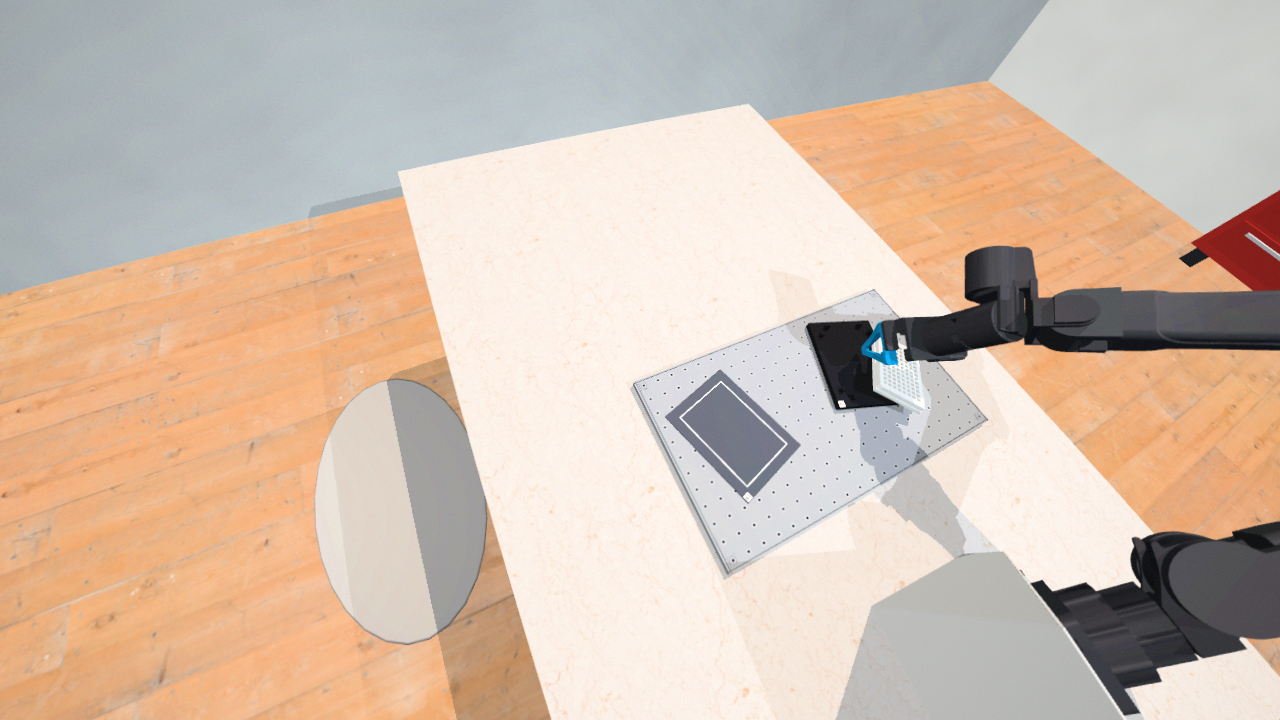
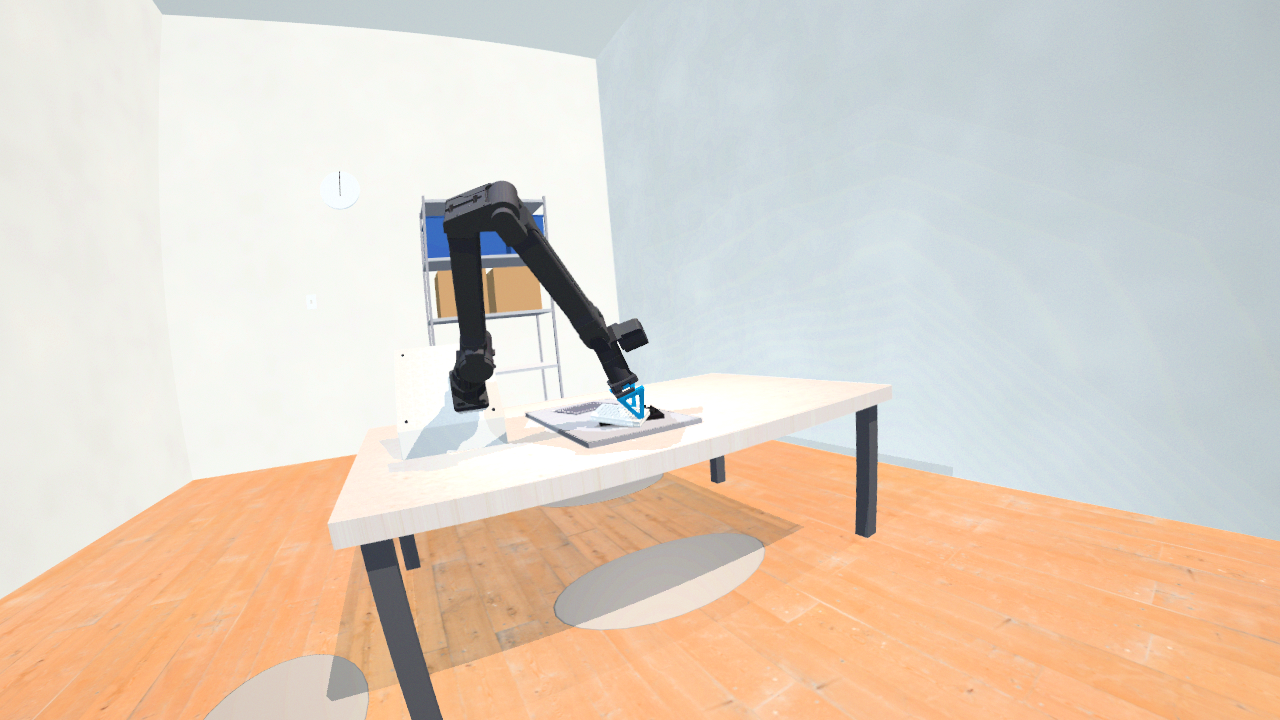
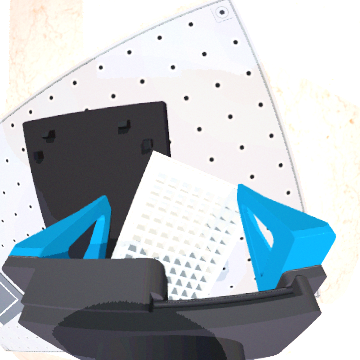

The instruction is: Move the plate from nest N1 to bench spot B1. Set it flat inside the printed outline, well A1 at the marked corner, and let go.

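Frame: origin at the arm's base, x up, y left, z back, level; metres.
Where they show: gripper, fingertip midpoint: (image 1: 886, 349) (image 2: 637, 414) (image 3: 171, 196); arm's base at its link origin: (image 1: 1067, 641) (image 2: 468, 390).
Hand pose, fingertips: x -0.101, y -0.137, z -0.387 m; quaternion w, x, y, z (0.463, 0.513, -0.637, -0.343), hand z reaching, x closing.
Note:
Things, the pixels of their centre, and the offset from my fingertips. "pt": a spot on its surface instead. Level surfaces: height alone.
- white well plate at the middle of its body: (image 3: 174, 249) (image 1: 897, 370) (image 2: 620, 414) dy +0.012, dx +0.003, dz +0.041 m
- black nest at the middle of its body: (image 3: 100, 212) (image 1: 855, 361) dy +0.062, dx -0.009, dz -0.002 m
- perforated board at the middle of its body: (image 3: 49, 260) (image 1: 816, 403) (image 2: 601, 417) dy +0.161, dx -0.026, dz +0.038 m
- printed outline B1 at a spot on its surface: (image 1: 732, 433) pt dy +0.322, dx -0.018, dz +0.038 m
- small white corner mark at the middle of its body: (image 1: 748, 497) dy +0.344, dx -0.018, dz +0.129 m
- pale table at its surface level: dx -0.033 m
The white well plate (image 1: 900, 383) (image 3: 186, 221) lies askew, half on the black nest (image 1: 836, 357) (image 3: 89, 168) and half on the perforated board (image 1: 805, 475) (image 3: 214, 71). My gripper (image 1: 885, 347) (image 2: 633, 403) (image 3: 171, 196) is open, its blue fingers on either side of the plate's near end, close above it. The fingers stand apart from the plate's sides. The printed outline B1 (image 1: 732, 433) is a white rectangle on a dark patch at the board's left, with a small white corner mark (image 1: 747, 495). It holds nothing.
The board lies on a pale table (image 1: 582, 269) (image 2: 760, 393). The arm's base (image 1: 1163, 609) stands at the table's near right end. A shelf rack (image 2: 426, 269) with boxes stands by the back wall. A red object (image 1: 1249, 237) is at the right edge.

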